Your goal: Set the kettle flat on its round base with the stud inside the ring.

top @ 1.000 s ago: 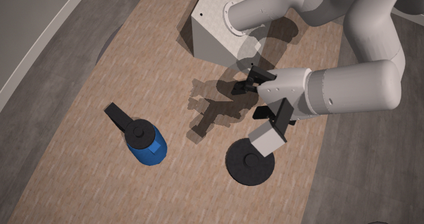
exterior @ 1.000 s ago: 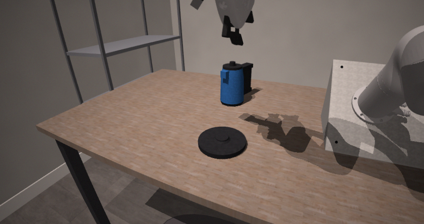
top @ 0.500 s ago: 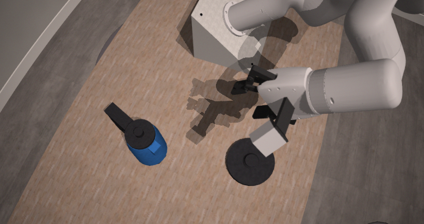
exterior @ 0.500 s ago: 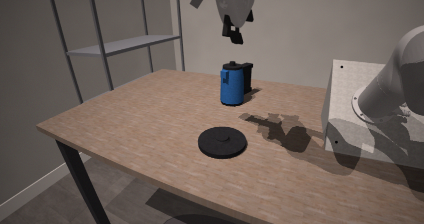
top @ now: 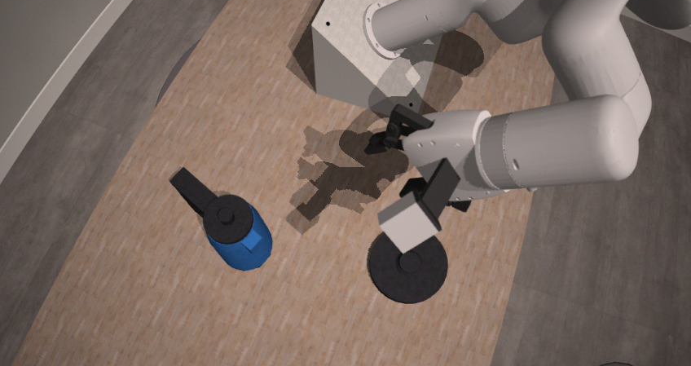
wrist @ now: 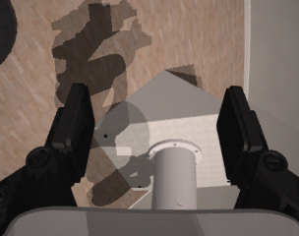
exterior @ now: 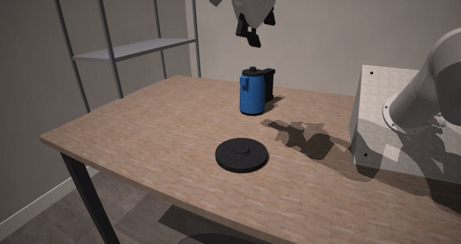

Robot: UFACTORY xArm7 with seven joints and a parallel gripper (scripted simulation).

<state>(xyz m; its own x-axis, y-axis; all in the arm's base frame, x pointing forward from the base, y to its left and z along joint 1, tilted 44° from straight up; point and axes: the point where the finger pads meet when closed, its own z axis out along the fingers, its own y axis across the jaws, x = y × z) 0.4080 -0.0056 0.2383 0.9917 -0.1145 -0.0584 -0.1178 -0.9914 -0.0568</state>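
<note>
Right now the blue kettle is 11 cm ahead of my hand, 25 cm to the right of it and 25 cm below it. The rest, counted from my hand: round black base 2 cm ahead, 8 cm to the left, 32 cm below.
</note>
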